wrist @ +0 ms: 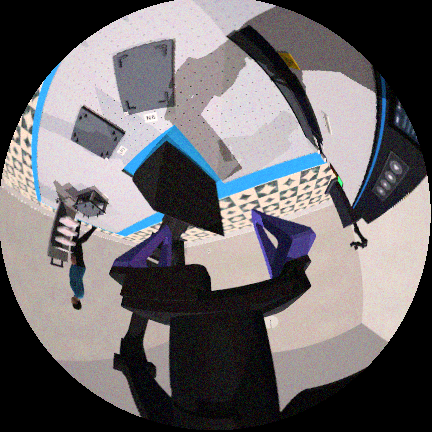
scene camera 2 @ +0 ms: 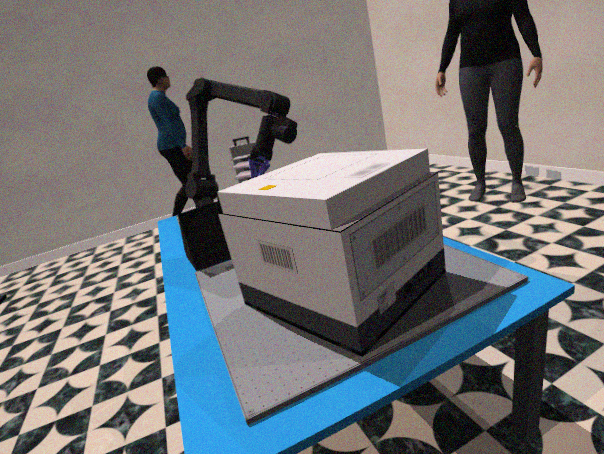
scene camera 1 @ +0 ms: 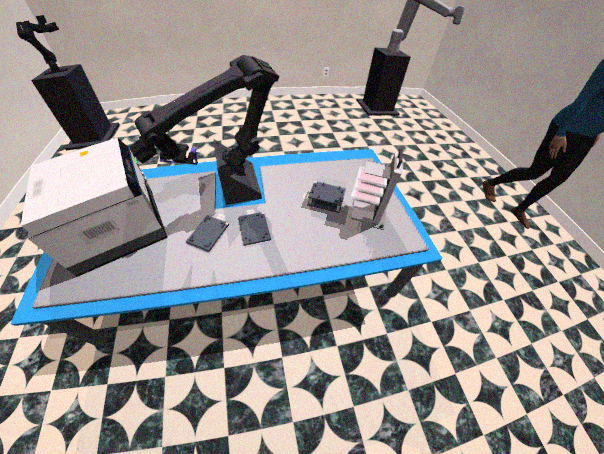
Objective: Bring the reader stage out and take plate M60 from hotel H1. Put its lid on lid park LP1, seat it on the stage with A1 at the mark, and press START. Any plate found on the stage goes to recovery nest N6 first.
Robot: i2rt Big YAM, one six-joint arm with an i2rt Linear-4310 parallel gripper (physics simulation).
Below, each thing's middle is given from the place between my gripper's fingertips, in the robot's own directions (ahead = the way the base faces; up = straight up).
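Dark button panel point(wrist: 394, 169): 1 cm ahead of my hand, 22 cm to the right, 3 cm above.
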